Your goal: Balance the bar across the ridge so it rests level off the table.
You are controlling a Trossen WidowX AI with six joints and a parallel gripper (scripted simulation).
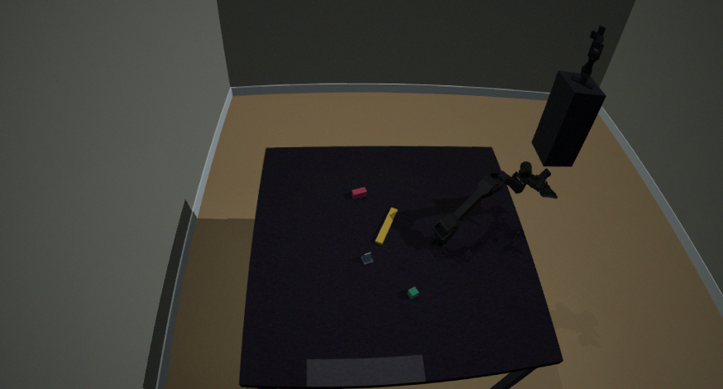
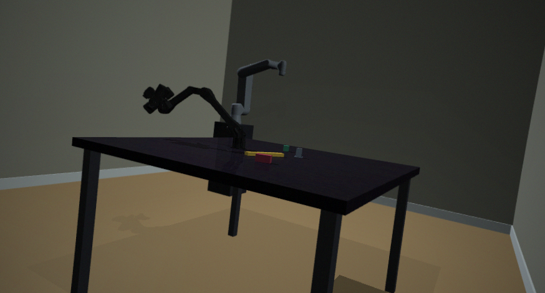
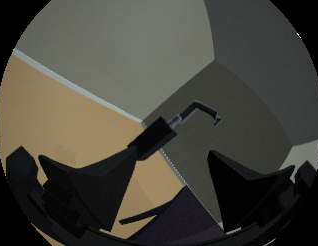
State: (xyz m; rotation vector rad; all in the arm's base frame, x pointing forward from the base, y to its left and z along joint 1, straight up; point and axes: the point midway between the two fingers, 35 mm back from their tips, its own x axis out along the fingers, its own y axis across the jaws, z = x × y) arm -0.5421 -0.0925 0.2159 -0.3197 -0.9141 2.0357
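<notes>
Right now my gripper tip is 80 cm short of the yellow bar, 3 cm to the left of it and 21 cm above it. Round my gripper tip: green cube 72 cm ahead, 33 cm to the left, 20 cm below; then red block 91 cm ahead, 23 cm to the right, 20 cm below.
</notes>
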